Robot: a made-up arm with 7 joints. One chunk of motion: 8 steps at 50 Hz.
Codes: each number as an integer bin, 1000 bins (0 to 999) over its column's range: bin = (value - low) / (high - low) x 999, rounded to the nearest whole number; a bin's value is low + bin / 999 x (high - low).
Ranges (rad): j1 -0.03..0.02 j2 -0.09..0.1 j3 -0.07..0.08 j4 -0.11..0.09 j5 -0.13..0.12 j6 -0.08..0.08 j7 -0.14..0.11
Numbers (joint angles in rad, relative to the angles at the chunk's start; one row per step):
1: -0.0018 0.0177 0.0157 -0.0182 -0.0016 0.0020 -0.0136
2: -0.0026 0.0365 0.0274 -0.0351 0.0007 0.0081 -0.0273
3: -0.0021 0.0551 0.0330 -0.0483 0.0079 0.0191 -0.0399
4: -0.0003 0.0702 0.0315 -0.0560 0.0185 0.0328 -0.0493
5: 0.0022 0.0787 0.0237 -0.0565 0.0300 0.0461 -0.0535
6: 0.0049 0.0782 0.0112 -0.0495 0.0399 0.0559 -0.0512
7: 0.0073 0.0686 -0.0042 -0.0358 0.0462 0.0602 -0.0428
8: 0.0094 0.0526 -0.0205 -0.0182 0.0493 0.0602 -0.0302
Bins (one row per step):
1: 563 566 571 459 513 512 505
2: 547 665 649 374 522 550 450
3: 557 763 686 308 551 619 400
4: 593 842 676 270 593 704 362
5: 643 887 624 267 639 787 346
6: 697 884 541 302 679 849 355
7: 745 834 438 371 704 875 388
8: 787 750 330 459 716 875 439

